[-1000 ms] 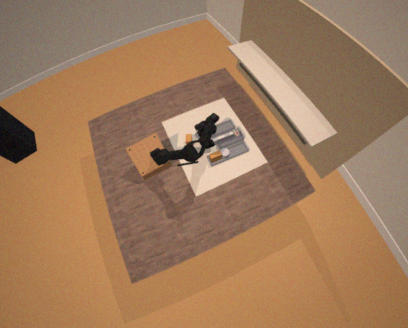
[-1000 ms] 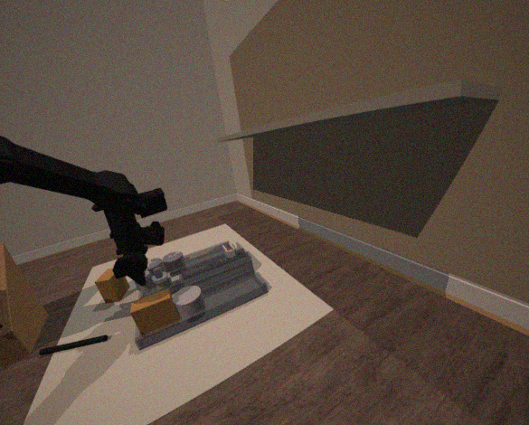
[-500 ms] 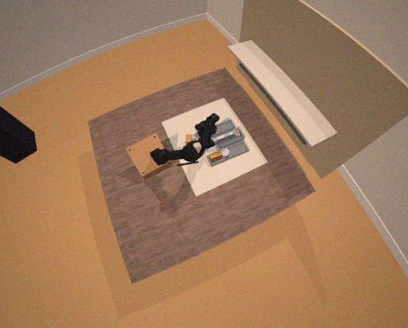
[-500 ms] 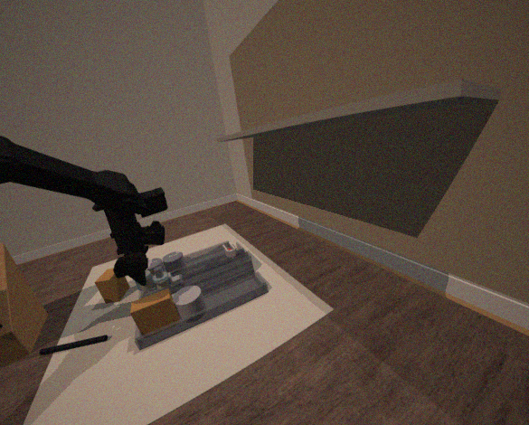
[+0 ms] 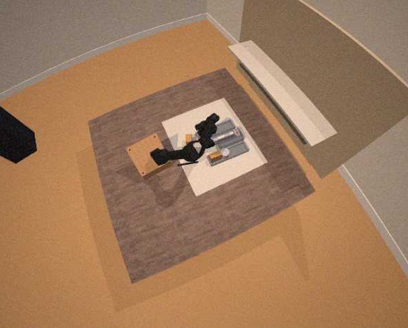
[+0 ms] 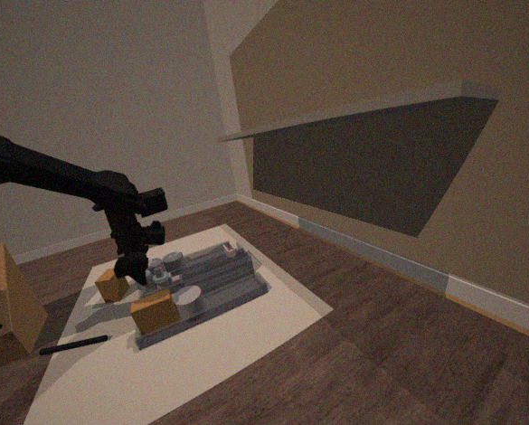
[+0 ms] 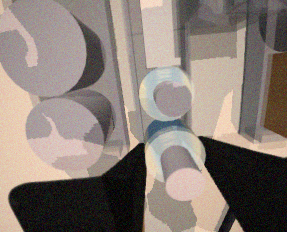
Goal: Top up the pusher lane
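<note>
The grey lane rack lies 150 mm ahead of my gripper tip, 50 mm to the right of it and 30 mm below it. The rest, counted from my gripper tip: black pen: 170 mm behind, 60 mm to the right, 40 mm below.
</note>
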